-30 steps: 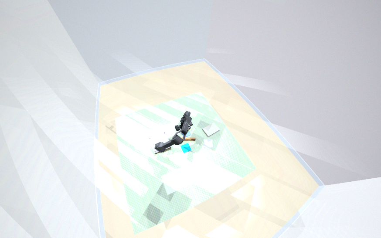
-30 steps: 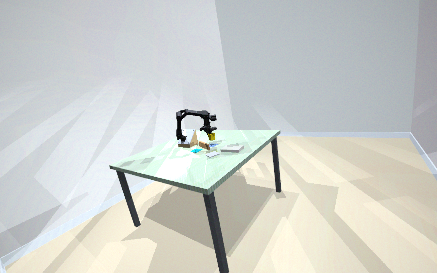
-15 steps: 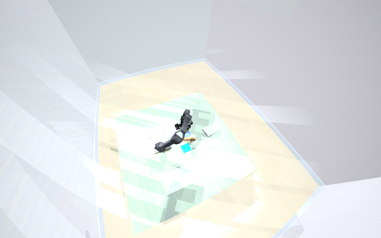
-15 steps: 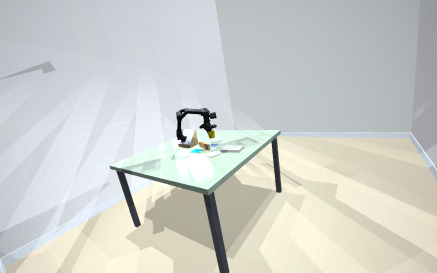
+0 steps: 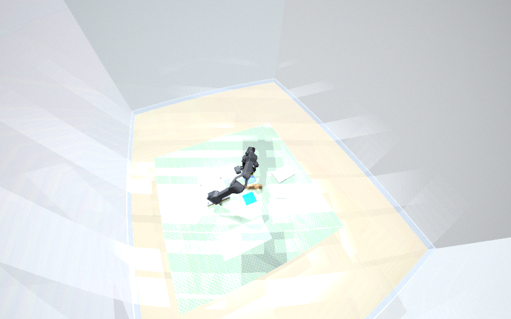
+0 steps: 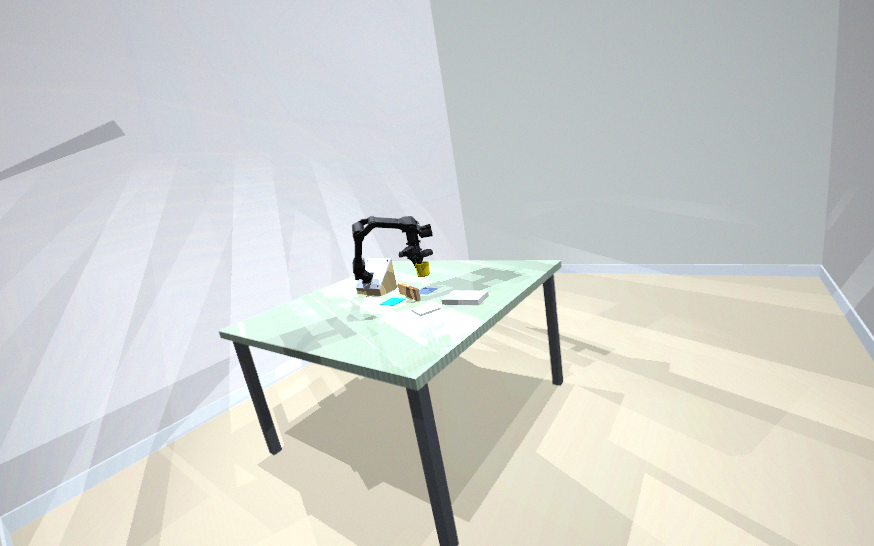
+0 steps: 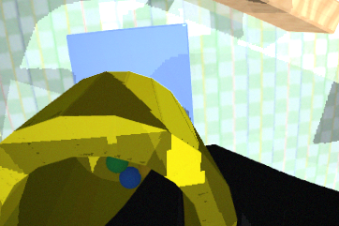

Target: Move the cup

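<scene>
Right now the green marble is 30 mm ahead of my gripper tip, 10 mm to the left of it and 20 mm below it. From my gripper tip the other things lie so: light blue pad (30 mm ahead, 120 mm below); then blue marble (30 mm ahead, 20 mm to the left, 20 mm below); then yellow cup (20 mm ahead).
</scene>
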